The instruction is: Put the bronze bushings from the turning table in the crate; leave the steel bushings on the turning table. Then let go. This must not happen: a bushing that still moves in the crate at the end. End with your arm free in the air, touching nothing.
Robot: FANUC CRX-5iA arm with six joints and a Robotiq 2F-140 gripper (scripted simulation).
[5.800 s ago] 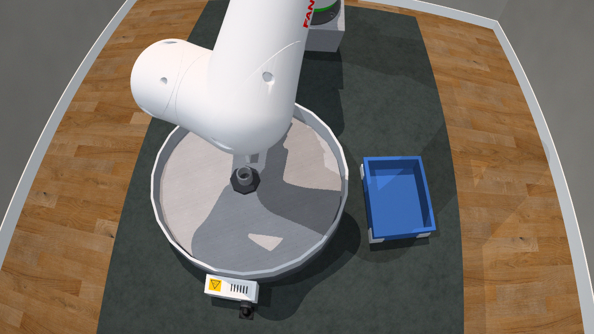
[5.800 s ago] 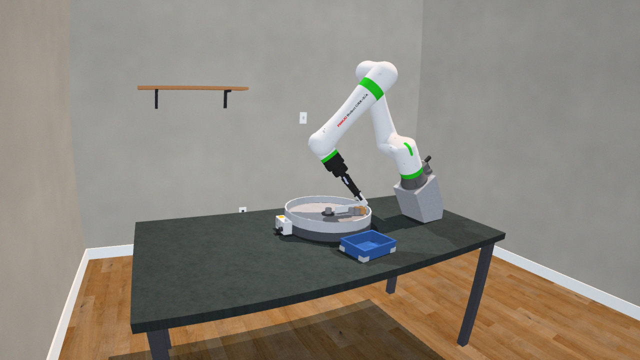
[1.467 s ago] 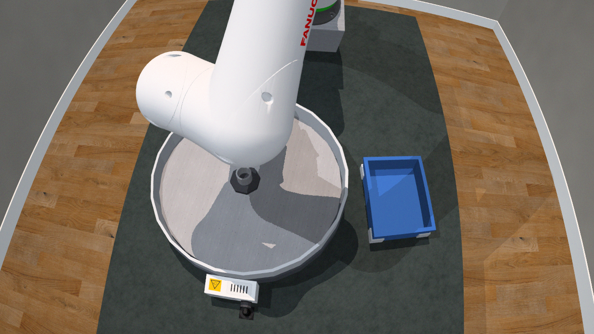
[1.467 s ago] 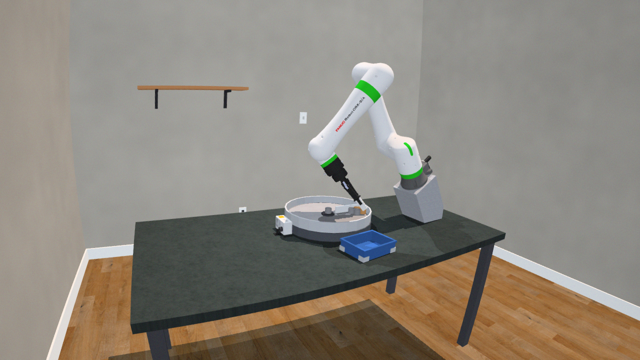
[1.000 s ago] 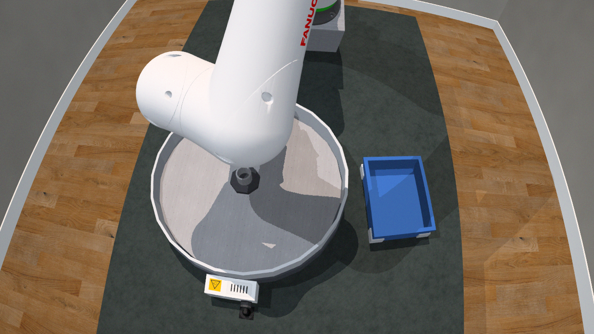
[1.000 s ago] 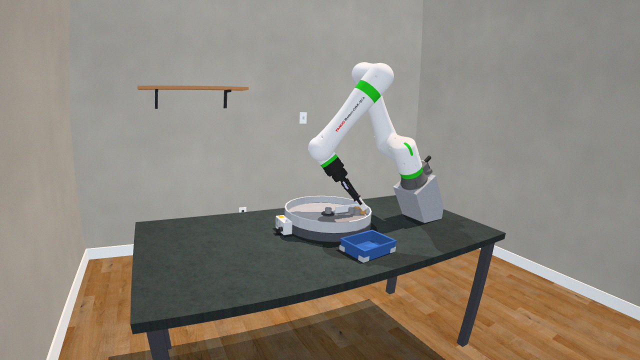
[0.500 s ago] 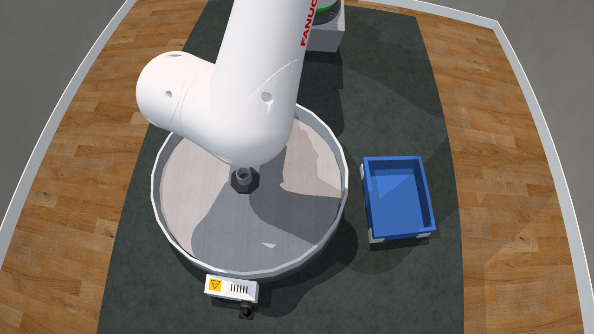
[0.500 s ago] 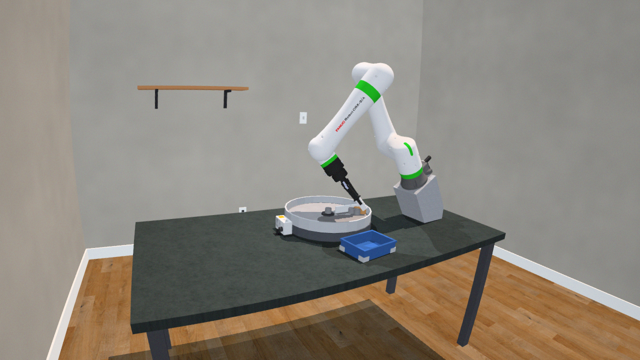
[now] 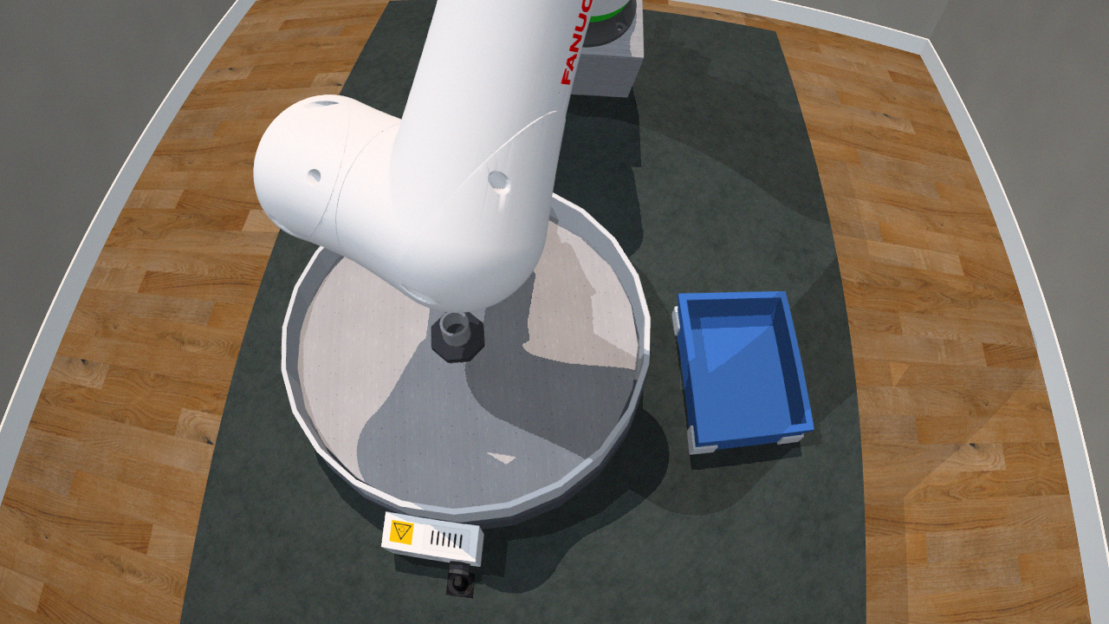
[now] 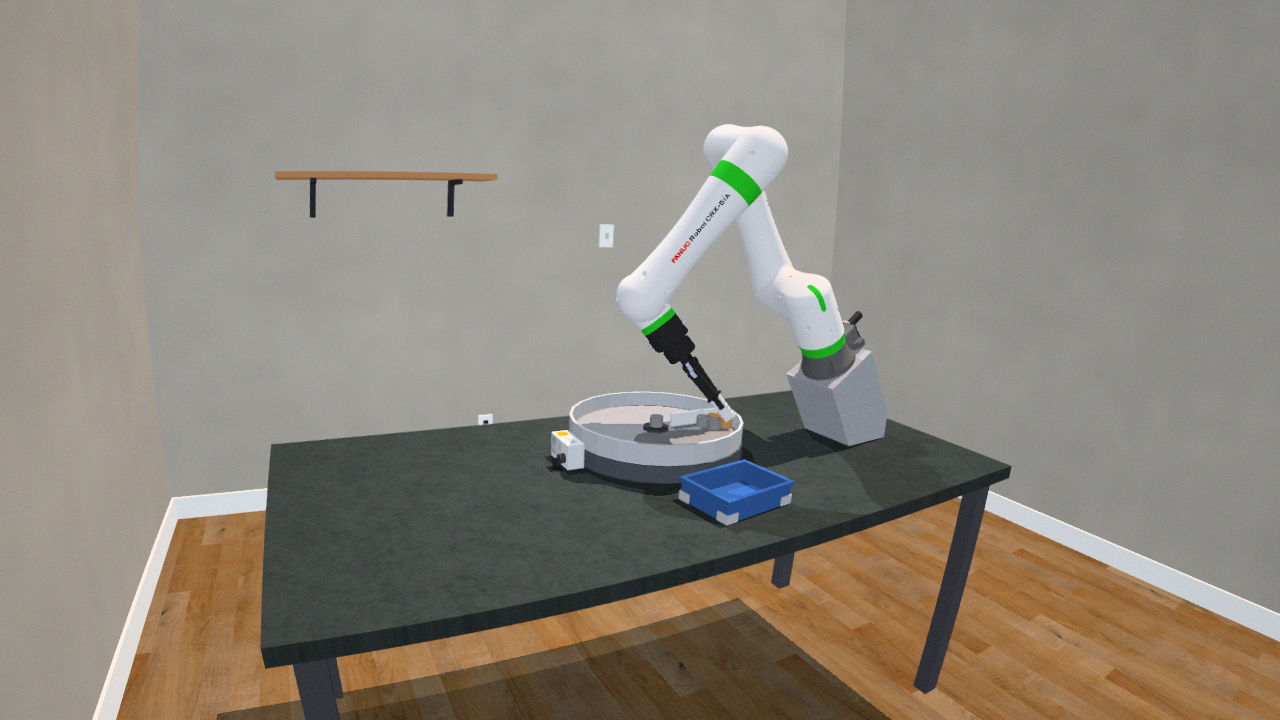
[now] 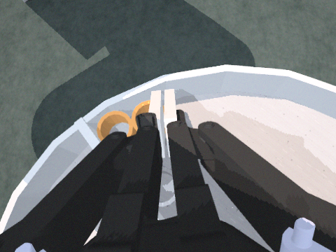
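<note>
Now: hand 20 cm short of the blue crate, 26 cm to the right of it and 8 cm above it. Also, from my hand: turning table: 15 cm ahead, 8 cm to the right, 5 cm below.
</note>
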